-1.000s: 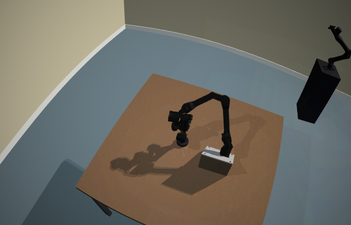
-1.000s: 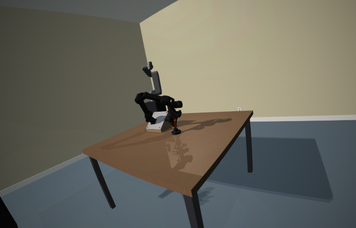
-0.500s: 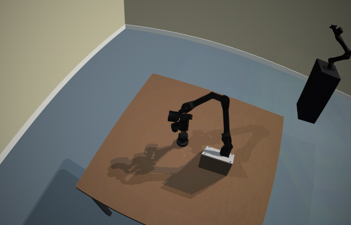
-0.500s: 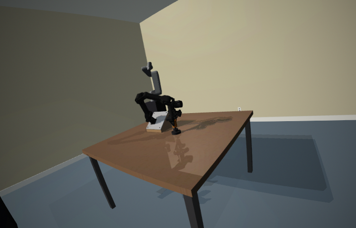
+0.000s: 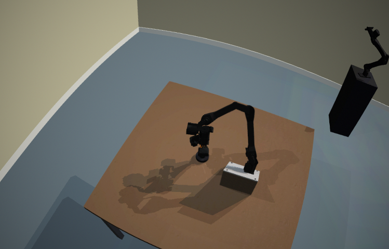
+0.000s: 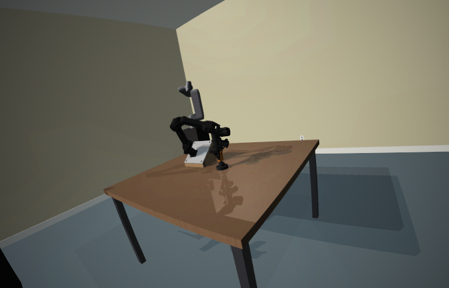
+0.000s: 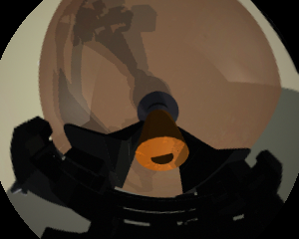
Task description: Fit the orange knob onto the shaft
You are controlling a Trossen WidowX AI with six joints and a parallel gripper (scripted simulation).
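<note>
Now: gripper tip 2 cm below the orange knob. The rest, counted from my gripper tip: round pedestal: 4 cm below.
</note>
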